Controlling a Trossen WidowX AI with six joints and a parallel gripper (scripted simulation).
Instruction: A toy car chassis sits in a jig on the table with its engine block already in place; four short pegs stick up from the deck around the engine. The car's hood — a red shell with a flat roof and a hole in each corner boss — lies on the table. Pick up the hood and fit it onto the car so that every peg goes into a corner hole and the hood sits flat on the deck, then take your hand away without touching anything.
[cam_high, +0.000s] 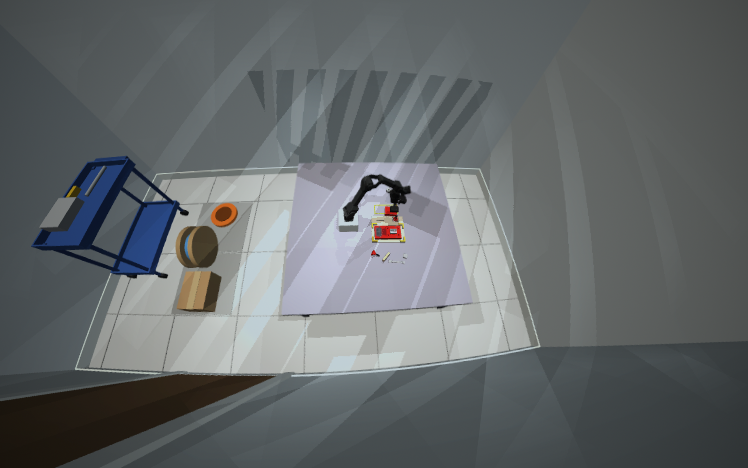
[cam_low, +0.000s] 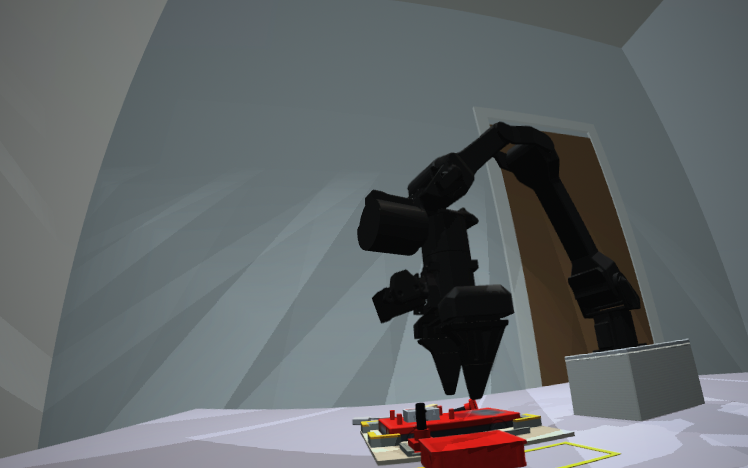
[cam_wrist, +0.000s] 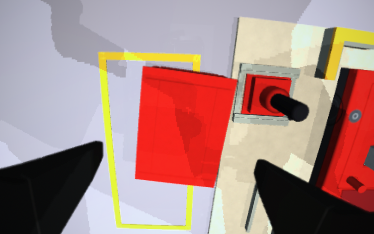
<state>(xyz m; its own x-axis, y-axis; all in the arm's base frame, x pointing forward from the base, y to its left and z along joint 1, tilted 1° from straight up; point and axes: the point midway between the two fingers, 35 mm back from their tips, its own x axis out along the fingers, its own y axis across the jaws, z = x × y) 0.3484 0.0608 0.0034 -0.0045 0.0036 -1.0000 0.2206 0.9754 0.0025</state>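
The red hood is 50 mm below my gripper tip. Also, from my gripper tip: white wheel: 210 mm to the left, 60 mm below, 30 mm ahead.
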